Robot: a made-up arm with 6 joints. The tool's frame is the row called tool. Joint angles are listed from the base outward.
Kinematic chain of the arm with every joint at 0, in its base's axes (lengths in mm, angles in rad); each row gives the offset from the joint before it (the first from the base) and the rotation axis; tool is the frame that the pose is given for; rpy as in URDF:
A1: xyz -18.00 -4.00 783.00 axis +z
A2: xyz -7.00 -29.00 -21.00 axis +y
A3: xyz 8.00 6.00 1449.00 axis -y
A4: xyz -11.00 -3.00 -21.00 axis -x
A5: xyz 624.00 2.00 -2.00 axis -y
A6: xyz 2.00 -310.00 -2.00 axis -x
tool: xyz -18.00 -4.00 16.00 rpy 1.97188 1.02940 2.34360
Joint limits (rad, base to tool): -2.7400..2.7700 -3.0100..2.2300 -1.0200..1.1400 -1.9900..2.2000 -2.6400..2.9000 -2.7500..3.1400
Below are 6 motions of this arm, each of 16 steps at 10 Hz.
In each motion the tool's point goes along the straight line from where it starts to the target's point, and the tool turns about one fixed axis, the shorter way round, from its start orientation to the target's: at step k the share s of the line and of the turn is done. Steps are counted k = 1, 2, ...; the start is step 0. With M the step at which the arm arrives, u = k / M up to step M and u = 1 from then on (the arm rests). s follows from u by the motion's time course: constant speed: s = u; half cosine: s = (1 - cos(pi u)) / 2; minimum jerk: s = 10 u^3 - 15 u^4 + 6 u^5.
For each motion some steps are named. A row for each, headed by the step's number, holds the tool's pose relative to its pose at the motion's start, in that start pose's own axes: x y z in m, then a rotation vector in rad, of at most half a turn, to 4 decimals.
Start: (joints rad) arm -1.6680 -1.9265 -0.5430 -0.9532 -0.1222 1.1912
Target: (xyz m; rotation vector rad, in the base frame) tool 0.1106 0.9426 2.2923 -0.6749 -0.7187 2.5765
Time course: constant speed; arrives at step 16
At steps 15, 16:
15: -0.7679 -0.2110 1.1676 0.7784 0.6965 -1.5953
16: -0.8191 -0.2251 1.2454 0.8303 0.7429 -1.7017

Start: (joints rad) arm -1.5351 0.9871 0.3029 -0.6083 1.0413 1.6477
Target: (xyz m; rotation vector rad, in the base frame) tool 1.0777 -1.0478 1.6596 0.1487 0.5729 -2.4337
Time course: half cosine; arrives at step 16
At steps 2, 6, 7, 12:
2: -0.0322 0.0156 -0.0462 0.0227 -0.0494 0.0019
6: -0.2609 0.1266 -0.3749 0.1844 -0.4005 0.0152
7: -0.3401 0.1651 -0.4888 0.2404 -0.5223 0.0198
12: -0.7214 0.3501 -1.0368 0.5099 -1.1076 0.0420

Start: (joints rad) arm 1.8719 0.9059 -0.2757 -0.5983 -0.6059 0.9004
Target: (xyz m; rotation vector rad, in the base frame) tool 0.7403 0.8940 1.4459 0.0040 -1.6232 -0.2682
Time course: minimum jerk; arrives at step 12
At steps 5, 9, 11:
5: 0.2677 -0.1596 -0.1559 -0.4484 0.0147 0.3641
9: 0.6925 -0.4129 -0.4032 -1.1598 0.0380 0.9417
11: 0.7685 -0.4582 -0.4475 -1.2871 0.0421 1.0450

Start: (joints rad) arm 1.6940 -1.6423 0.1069 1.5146 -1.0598 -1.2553
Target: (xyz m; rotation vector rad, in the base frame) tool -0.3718 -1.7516 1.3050 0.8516 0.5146 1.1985
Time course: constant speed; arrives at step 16
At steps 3, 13, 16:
3: 0.0755 0.0777 -0.0468 0.0295 -0.1193 -0.1075
13: 0.3272 0.3367 -0.2027 0.1277 -0.5168 -0.4657
16: 0.4027 0.4144 -0.2494 0.1572 -0.6361 -0.5732

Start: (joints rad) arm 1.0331 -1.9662 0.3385 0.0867 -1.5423 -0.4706
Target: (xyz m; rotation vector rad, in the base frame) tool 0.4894 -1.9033 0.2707 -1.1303 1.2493 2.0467
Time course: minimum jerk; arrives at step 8
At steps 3, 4, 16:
3: -0.1278 -0.2887 -0.1026 -0.0303 0.1637 0.0394
4: -0.2321 -0.5245 -0.1864 -0.0550 0.2975 0.0716
16: -0.4643 -1.0491 -0.3728 -0.1099 0.5950 0.1432

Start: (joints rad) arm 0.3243 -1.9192 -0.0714 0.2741 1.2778 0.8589
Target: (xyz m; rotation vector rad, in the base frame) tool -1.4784 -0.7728 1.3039 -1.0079 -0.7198 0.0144
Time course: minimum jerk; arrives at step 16
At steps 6, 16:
6: 0.0910 0.0539 0.0758 -0.2423 0.0213 0.2629
16: 0.3305 0.1960 0.2755 -0.8803 0.0775 0.9551

